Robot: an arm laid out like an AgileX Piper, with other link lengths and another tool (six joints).
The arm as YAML. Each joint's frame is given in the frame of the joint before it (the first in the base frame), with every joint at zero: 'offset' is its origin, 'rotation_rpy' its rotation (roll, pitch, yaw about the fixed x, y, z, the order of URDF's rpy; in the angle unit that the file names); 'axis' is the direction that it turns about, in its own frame. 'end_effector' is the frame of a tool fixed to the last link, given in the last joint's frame.
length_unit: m
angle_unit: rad
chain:
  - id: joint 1
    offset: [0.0, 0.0, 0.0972]
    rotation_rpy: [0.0, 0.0, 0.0]
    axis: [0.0, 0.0, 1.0]
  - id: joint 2
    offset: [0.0, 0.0, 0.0]
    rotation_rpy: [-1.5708, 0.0, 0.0]
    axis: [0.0, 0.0, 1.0]
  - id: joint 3
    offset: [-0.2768, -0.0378, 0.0]
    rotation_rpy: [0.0, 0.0, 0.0]
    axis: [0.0, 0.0, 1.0]
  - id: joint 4
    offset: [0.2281, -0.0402, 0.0]
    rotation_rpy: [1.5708, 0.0, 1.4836]
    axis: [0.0, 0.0, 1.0]
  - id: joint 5
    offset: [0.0, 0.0, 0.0]
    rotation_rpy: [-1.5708, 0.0, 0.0]
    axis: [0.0, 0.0, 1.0]
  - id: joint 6
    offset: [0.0, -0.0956, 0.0]
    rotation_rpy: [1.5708, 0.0, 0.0]
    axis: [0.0, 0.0, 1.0]
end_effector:
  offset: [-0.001, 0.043, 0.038]
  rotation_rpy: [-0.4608, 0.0, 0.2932]
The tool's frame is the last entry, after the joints.
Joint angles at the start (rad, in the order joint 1, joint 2, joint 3, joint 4, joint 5, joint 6):
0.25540 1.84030 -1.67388 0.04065 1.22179 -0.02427
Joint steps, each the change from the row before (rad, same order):
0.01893 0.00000 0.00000 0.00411 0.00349 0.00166
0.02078 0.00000 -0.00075 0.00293 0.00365 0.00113
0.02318 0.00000 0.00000 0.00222 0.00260 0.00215
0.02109 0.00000 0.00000 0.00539 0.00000 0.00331
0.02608 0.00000 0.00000 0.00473 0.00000 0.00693
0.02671 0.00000 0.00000 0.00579 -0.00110 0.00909
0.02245 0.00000 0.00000 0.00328 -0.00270 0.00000
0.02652 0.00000 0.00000 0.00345 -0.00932 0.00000
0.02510 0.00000 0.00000 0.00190 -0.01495 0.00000
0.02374 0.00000 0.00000 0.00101 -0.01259 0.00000
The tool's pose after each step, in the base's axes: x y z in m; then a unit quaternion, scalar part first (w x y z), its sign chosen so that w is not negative. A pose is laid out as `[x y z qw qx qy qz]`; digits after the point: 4 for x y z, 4 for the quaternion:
[0.3498 0.1489 0.2290 0.1194 -0.0251 0.9518 0.2816]
[0.3462 0.1564 0.2292 0.1149 -0.0337 0.9514 0.2839]
[0.3422 0.1646 0.2292 0.1103 -0.0432 0.9509 0.2860]
[0.3386 0.1725 0.2295 0.1069 -0.0508 0.9498 0.2898]
[0.3341 0.1819 0.2298 0.1030 -0.0592 0.9485 0.2937]
[0.3293 0.1916 0.2303 0.0995 -0.0667 0.9469 0.2983]
[0.3251 0.1994 0.2305 0.0969 -0.0771 0.9455 0.3012]
[0.3206 0.2088 0.2311 0.0967 -0.0899 0.9430 0.3055]
[0.3169 0.2179 0.2317 0.0993 -0.1026 0.9400 0.3099]
[0.3131 0.2261 0.2323 0.1012 -0.1147 0.9372 0.3135]

